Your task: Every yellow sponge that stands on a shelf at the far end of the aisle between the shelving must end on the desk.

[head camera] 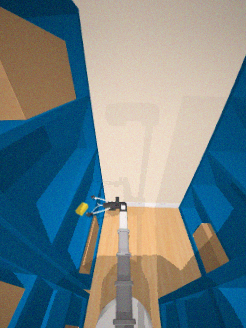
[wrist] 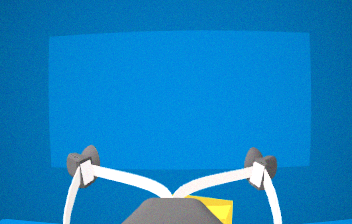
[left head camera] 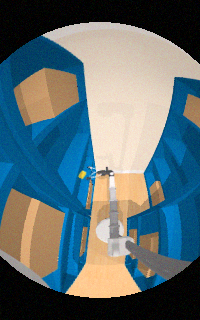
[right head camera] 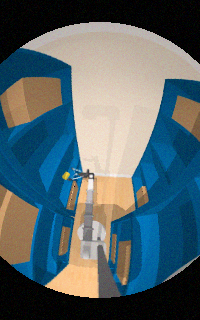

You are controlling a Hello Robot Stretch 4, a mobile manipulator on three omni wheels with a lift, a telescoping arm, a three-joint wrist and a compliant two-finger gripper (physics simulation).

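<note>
A yellow sponge stands at the left shelving near the far end of the aisle. In the wrist view part of the sponge shows at the bottom edge, right of centre; the grey gripper body hides the rest. My gripper is open, with its fingers wide apart and pointing left at the shelving. In the head views the sponge lies just beyond the fingertips; in the wrist view it is low, not between them. The desk does not show.
Blue shelving lines both sides of the aisle. Cardboard boxes stand on the left shelving, and another box on the right. A pale wall closes the far end. The arm reaches along the aisle over the wooden floor.
</note>
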